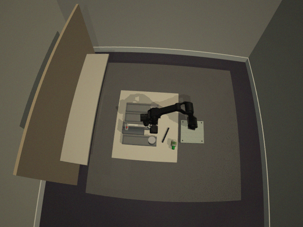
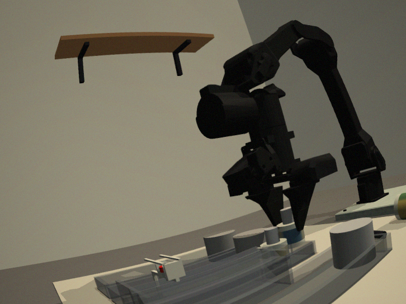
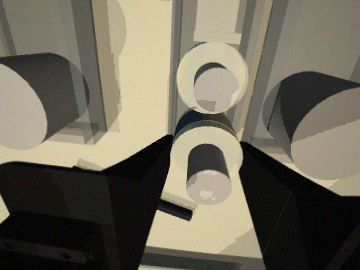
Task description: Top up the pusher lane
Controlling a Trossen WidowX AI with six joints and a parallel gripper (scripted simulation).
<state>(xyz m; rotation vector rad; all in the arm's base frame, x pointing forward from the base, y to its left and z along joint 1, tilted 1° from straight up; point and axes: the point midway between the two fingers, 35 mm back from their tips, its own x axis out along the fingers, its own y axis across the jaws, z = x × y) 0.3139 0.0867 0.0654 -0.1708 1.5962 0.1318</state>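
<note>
My gripper tip is now 11 cm past the black rod, 4 cm to the right of it and 4 cm above it. The rest, counted from my gripper tip: sprung lane (14 cm ahead, 5 cm to the left, 3 cm below); then pale pusher part (14 cm ahead, 6 cm to the left).
</note>
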